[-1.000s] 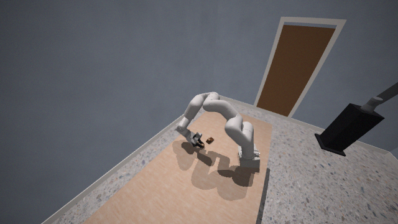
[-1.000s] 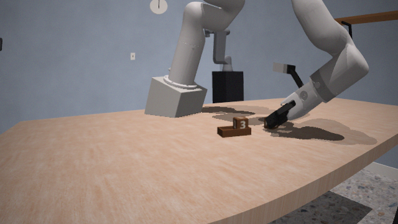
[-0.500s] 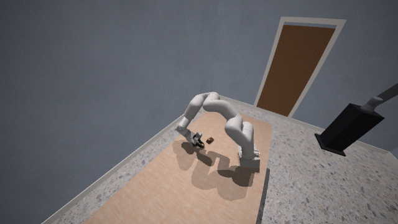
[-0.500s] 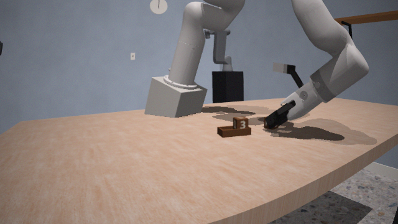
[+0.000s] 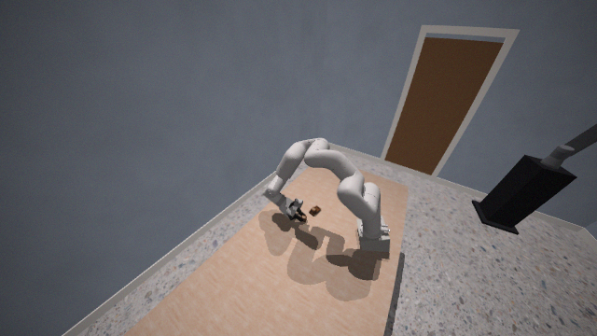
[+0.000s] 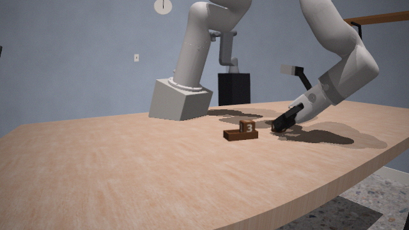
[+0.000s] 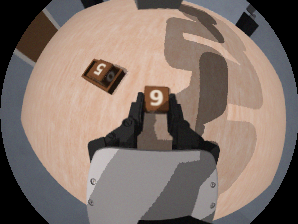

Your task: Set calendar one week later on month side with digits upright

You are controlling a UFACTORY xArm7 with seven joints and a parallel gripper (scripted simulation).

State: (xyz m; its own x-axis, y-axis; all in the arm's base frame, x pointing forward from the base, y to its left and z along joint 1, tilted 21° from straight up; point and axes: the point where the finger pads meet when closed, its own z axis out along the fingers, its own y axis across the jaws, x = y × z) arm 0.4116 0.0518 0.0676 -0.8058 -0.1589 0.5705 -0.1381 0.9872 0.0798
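Now: the cube 20 mm behind my hand and 10 mm below it. From my hand the other things lie so: brown wooden tray (50 mm behind, 100 mm to the right, 20 mm below).
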